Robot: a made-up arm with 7 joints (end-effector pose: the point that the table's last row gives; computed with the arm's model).
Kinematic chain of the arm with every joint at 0, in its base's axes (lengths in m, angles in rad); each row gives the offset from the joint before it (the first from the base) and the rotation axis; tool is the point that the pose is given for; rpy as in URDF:
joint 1: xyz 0 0 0.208 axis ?
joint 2: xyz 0 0 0 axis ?
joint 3: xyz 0 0 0.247 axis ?
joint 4: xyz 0.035 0 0 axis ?
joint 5: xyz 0.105 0 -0.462 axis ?
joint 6: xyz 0 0 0 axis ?
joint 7: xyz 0.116 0 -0.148 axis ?
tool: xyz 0 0 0 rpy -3.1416 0 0
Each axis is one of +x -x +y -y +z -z.
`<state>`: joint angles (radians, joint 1 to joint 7).
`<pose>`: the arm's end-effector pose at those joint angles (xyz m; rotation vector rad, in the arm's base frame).
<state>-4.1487 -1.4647 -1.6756 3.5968 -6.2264 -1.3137 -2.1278</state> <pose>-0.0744 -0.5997 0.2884 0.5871 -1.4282 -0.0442</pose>
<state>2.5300 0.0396 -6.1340 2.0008 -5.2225 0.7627 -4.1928</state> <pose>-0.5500 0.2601 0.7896 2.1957 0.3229 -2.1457</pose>
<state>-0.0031 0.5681 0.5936 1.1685 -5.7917 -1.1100 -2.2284</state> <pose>0.5878 0.2225 0.2212 1.1156 1.2641 1.1969</pose>
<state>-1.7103 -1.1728 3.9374 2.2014 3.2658 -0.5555 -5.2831</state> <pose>-0.2879 0.6378 0.0929 0.5518 -2.2507 -0.8590</pose>
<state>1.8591 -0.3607 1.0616 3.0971 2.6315 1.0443 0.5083</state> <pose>0.1803 -0.3520 1.0130 1.3516 -1.3124 2.4168</pose>
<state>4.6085 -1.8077 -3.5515 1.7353 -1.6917 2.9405 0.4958</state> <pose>0.3049 0.3195 -0.1488 -0.1700 -0.1563 0.5796</pose>
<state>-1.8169 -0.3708 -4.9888 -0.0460 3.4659 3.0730 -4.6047</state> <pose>0.1859 -0.1797 0.1667 -0.1959 0.2822 0.8046</pose>
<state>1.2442 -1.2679 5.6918 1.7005 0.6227 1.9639 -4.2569</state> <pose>0.1727 -0.1701 0.7799 -1.7412 0.6426 0.9890</pose>
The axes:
joint 1: +z
joint 2: +y
joint 3: +z
joint 4: -y
joint 5: -z
joint 6: +y
joint 7: -z

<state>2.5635 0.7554 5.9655 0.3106 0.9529 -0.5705 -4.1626</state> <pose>0.0503 0.2780 -0.1541 -2.3997 0.8133 -0.4849</pose>
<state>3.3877 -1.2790 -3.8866 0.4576 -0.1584 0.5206 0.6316</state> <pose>-0.0938 -0.3275 -0.1836 1.7004 -0.9026 -1.1526</pose>
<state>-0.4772 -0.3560 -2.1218 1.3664 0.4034 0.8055 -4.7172</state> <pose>-0.6229 -0.3421 0.2682 1.6422 2.0658 -0.8336</pose>
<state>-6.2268 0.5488 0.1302 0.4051 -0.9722 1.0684 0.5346</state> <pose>0.1355 -0.0083 -0.2396 2.0846 0.7629 -1.0267</pose>
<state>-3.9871 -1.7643 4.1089 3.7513 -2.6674 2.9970 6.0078</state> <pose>0.0357 -0.5162 0.2725 0.5444 -2.1867 -1.9410</pose>
